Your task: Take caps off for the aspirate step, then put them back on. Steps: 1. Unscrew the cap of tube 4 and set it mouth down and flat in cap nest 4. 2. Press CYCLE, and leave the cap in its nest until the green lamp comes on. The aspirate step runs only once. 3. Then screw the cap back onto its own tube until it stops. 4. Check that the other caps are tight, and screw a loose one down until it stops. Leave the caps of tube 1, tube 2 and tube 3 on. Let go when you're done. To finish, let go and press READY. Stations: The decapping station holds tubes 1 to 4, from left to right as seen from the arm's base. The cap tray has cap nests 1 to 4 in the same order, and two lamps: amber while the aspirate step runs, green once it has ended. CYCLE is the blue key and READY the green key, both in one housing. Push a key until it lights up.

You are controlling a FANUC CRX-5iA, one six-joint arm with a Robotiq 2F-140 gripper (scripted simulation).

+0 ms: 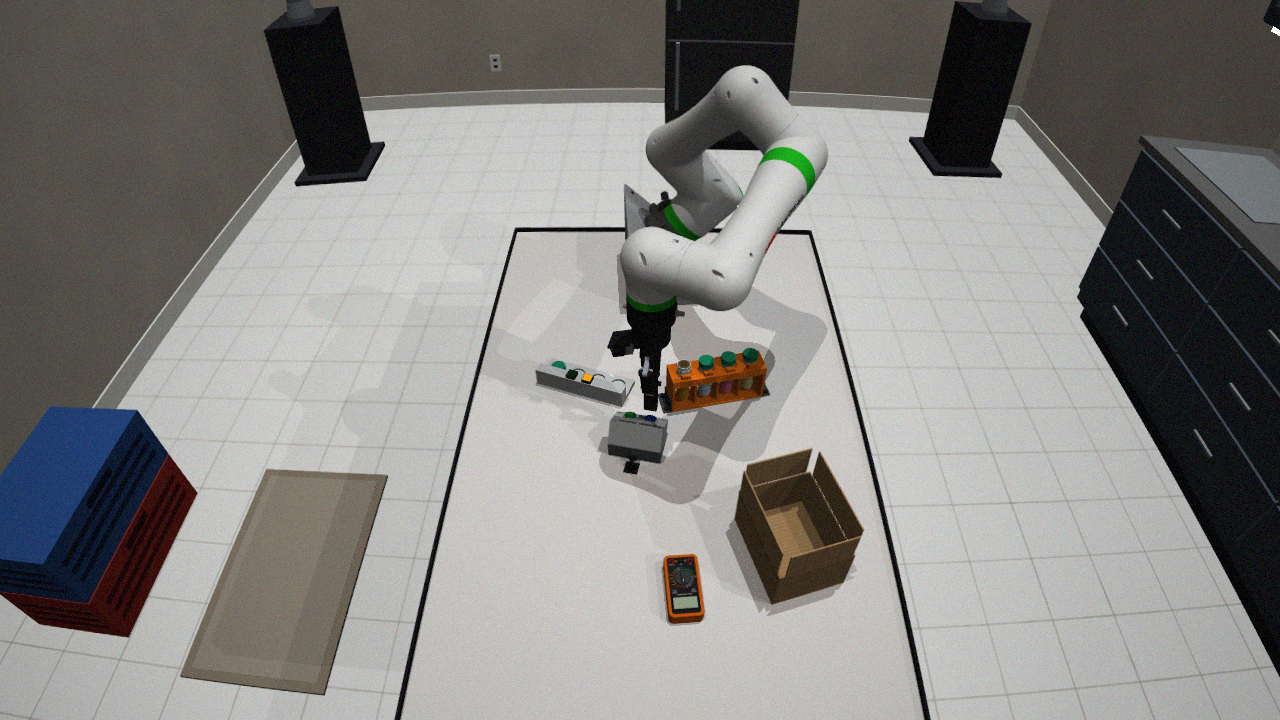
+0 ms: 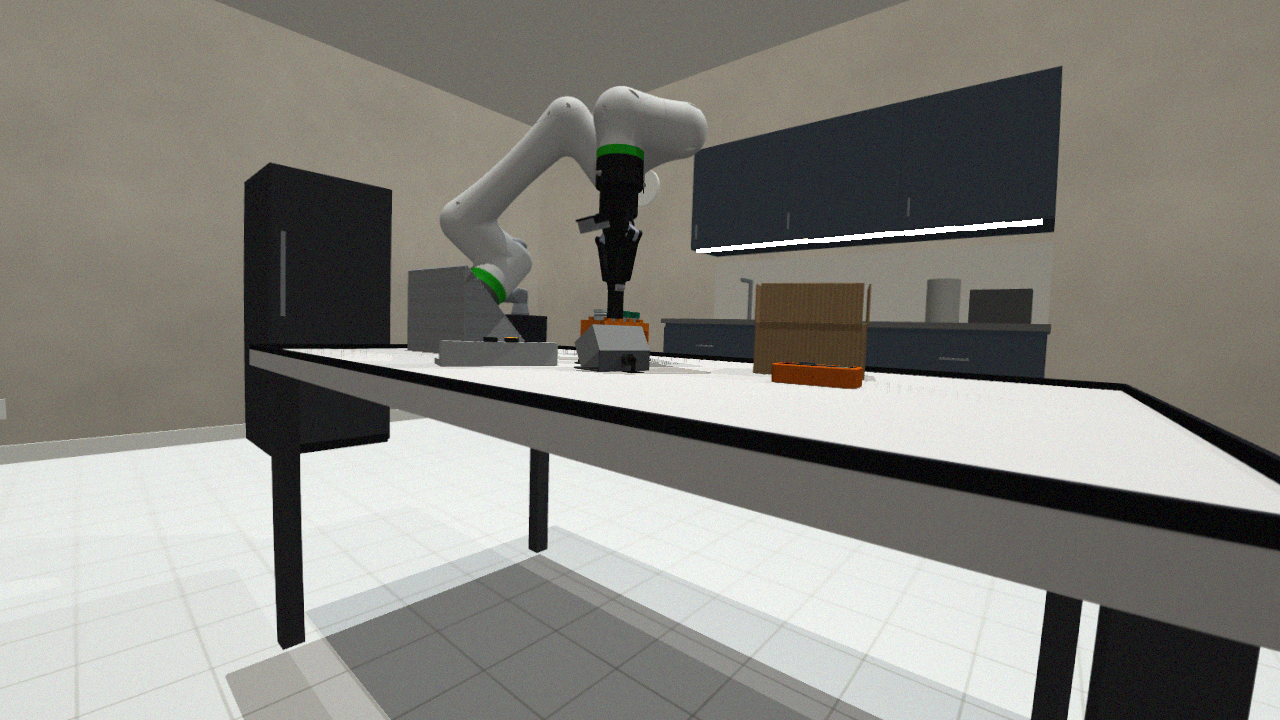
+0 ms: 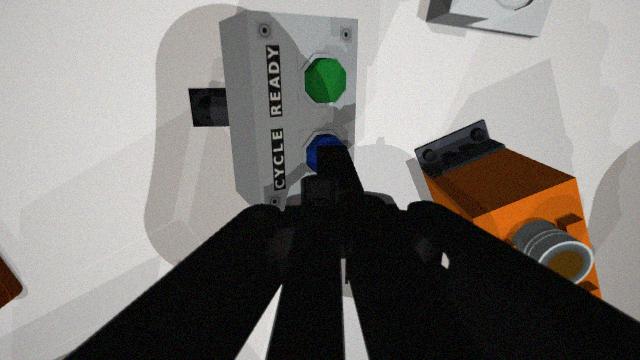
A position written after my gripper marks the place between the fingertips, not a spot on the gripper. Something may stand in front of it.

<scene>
In view: my gripper (image 2: 615, 318), a cardboard box (image 1: 799, 515) and a grey key housing (image 3: 272, 119).
The cardboard box is seen too in image 2 (image 2: 790, 337). My gripper shows as well in image 1 (image 1: 650, 407) and in image 3 (image 3: 331, 169). Image 3 does not show the cardboard box: it is out of frame.
</scene>
